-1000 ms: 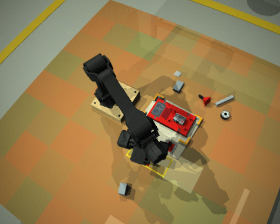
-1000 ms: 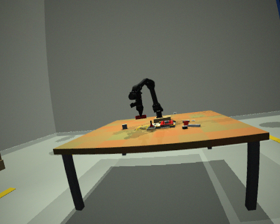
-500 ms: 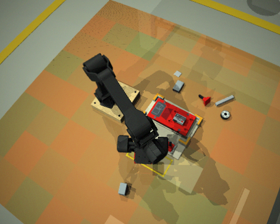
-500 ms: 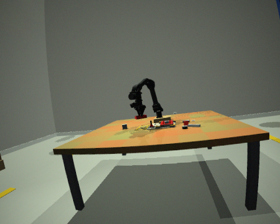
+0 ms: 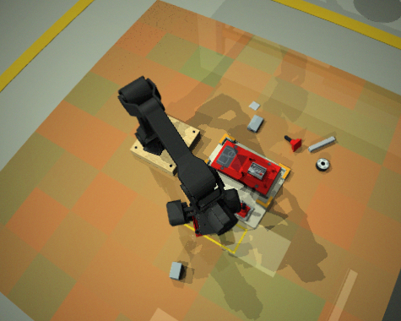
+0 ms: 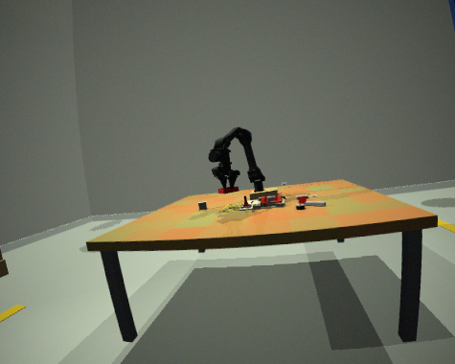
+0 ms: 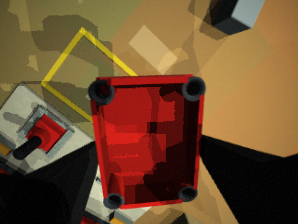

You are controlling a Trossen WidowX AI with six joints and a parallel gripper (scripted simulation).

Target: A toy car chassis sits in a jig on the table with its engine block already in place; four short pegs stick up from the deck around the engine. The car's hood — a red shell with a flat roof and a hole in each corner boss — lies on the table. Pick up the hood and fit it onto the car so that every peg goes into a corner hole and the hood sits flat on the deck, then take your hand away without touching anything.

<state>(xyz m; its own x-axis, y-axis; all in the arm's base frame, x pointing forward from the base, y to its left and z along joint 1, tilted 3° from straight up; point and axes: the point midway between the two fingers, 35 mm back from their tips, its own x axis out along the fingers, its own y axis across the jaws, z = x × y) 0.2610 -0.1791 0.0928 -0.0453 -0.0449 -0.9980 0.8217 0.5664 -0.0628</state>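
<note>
Now: gripper tip 1 cm above the red hood. The rest, counted from my gripper tip: grey engine block 22 cm to the left, 9 cm ahead, 7 cm below; silver wheel 33 cm to the left, 28 cm ahead, 9 cm below.
</note>
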